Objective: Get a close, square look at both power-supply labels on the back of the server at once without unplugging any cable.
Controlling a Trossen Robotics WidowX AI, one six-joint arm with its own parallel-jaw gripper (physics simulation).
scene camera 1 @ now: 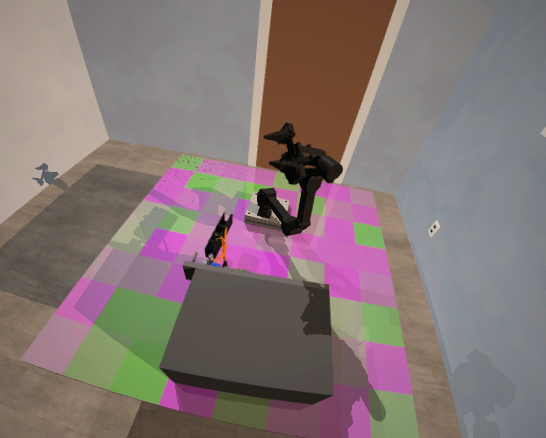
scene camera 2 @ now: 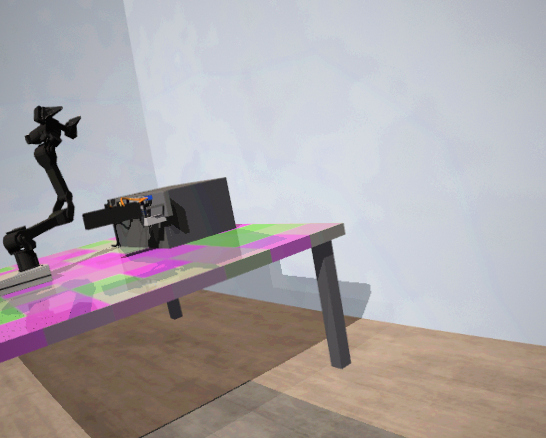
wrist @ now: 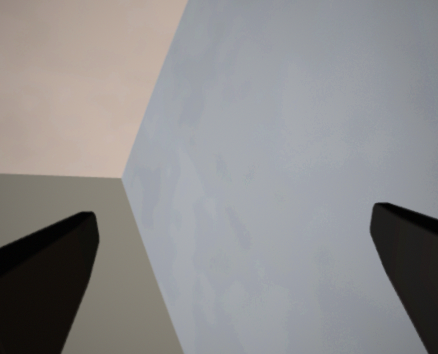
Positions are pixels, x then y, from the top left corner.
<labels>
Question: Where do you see a black bracket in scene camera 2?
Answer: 110, 215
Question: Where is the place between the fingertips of my gripper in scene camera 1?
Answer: At 266, 149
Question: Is my gripper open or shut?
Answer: Open.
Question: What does my gripper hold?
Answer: Nothing.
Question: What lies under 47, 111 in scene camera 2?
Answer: My gripper.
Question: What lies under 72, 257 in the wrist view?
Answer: My gripper.
</labels>
